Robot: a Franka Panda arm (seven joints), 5 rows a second.
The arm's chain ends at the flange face. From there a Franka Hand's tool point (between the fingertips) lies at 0.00 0.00 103.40 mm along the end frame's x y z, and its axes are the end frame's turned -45 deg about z.
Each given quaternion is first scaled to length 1.
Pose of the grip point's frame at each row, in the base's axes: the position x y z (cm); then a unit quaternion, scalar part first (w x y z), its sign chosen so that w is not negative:
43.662, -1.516, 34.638, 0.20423, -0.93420, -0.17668, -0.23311
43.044, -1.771, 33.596, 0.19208, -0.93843, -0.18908, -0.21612
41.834, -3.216, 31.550, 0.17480, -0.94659, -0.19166, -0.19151
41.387, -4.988, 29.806, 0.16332, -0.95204, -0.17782, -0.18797
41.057, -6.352, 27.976, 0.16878, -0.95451, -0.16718, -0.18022
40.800, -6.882, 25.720, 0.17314, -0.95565, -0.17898, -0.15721
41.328, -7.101, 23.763, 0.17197, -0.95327, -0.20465, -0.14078
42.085, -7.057, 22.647, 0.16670, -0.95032, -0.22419, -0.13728
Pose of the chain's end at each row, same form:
39.905, -6.313, 42.992, 0.27789, -0.93070, 0.19427, -0.13721
39.601, -6.344, 42.207, 0.26016, -0.93935, 0.18443, -0.12616
38.778, -7.397, 40.500, 0.23478, -0.94788, 0.18517, -0.11004
38.287, -8.895, 38.864, 0.22282, -0.94762, 0.20005, -0.11116
38.083, -10.307, 37.055, 0.22490, -0.94583, 0.21082, -0.10191
38.334, -10.886, 34.929, 0.22012, -0.95140, 0.20036, -0.07899
39.281, -11.087, 33.082, 0.21275, -0.95902, 0.17573, -0.06425
40.160, -10.970, 32.023, 0.20655, -0.96377, 0.15655, -0.06304

